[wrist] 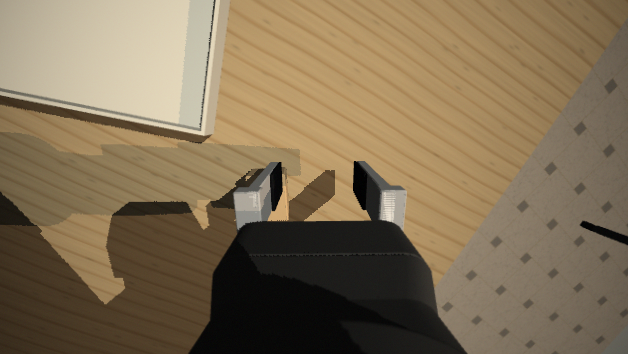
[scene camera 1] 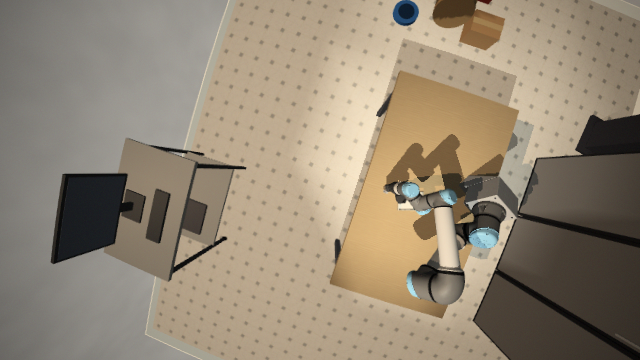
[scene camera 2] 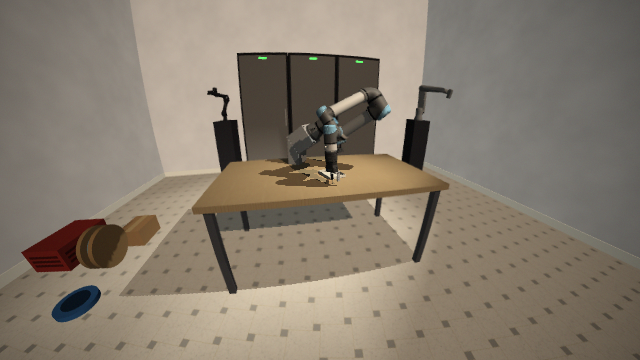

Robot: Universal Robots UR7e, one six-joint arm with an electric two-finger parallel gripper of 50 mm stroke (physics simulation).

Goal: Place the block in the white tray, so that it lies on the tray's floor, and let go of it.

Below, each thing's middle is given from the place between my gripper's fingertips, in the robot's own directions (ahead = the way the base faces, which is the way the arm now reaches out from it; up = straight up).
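As for the white tray (wrist: 162, 70), my hand is 2 cm above it and 18 cm past it.
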